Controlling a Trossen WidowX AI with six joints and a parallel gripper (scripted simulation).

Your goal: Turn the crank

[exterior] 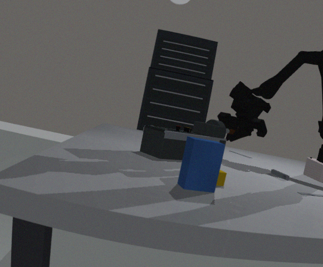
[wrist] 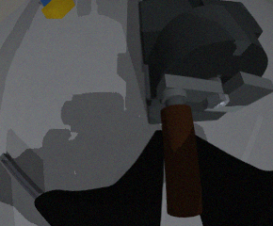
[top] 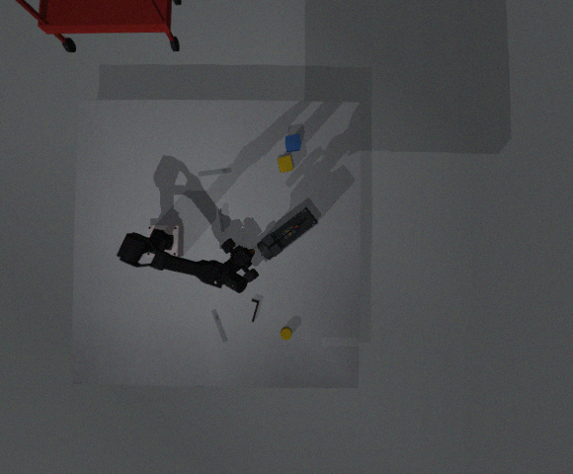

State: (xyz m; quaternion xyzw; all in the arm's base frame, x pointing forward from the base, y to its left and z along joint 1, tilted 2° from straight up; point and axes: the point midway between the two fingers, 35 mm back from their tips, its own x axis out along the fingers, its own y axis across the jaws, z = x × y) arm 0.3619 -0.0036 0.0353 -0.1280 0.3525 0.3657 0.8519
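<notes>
The brown crank handle lies 3 cm above my gripper tip, 1 cm to the right of it and 1 cm behind it. Round my gripper tip: red pointer: 16 cm ahead, 13 cm to the left, 1 cm above; then black hex key: 25 cm to the right, 7 cm below, 4 cm ahead; then yellow block: 40 cm to the left, 8 cm ahead, 6 cm below.
</notes>
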